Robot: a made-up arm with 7 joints. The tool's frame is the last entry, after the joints.
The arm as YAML. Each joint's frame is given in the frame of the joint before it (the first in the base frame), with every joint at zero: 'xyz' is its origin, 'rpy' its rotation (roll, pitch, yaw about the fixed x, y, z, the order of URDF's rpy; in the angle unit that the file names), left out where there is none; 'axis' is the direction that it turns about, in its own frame. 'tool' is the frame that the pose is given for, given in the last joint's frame.
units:
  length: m
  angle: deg
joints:
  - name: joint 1
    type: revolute
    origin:
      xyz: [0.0, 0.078, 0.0]
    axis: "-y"
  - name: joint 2
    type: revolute
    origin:
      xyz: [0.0, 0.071, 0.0]
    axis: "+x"
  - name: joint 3
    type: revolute
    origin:
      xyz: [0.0, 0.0, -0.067]
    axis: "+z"
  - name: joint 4
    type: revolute
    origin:
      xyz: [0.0, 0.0, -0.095]
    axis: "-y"
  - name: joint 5
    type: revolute
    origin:
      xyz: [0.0, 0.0, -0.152]
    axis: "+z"
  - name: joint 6
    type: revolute
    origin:
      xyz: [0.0, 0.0, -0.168]
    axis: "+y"
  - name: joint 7
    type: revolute
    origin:
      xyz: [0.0, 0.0, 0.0]
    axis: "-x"
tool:
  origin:
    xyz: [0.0, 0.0, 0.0]
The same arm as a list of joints. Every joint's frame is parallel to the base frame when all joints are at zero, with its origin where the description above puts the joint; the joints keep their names.
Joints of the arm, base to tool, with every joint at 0 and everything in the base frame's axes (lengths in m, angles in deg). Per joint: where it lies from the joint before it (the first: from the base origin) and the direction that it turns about. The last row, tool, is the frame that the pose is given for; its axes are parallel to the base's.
joint 1: axis -y offset 0 0.078 0
joint 2: axis +x offset 0 0.071 0
joint 3: axis +z offset 0 0 -0.067
joint 4: axis -y offset 0 0 -0.095
joint 5: axis +z offset 0 0 -0.152
joint 6: axis +y offset 0 0 -0.168
joint 7: axis -x offset 0 0 0
tool: offset 0 0 0

